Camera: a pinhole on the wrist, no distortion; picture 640 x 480 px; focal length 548.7 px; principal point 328.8 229.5 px. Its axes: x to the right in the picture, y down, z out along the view. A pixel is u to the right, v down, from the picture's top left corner.
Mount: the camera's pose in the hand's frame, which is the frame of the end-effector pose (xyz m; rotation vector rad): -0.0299 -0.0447 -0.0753 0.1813 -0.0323 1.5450
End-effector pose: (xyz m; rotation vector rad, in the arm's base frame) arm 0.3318 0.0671 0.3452 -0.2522 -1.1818 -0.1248
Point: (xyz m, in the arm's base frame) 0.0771 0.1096 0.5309
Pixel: 411 130
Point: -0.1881 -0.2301 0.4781
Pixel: 24 326
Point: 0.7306 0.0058 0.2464
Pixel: behind the camera
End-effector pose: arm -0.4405 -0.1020 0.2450 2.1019 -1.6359 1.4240
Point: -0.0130 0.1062 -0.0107
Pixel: outside the picture
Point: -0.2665 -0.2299 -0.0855
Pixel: 533 456
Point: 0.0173 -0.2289 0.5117
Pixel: outside the picture
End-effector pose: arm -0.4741 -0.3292 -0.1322 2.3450 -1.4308 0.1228
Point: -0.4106 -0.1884 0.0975
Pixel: behind the camera
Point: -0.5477 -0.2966 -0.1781
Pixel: outside the picture
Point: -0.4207 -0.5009 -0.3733
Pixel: 406 80
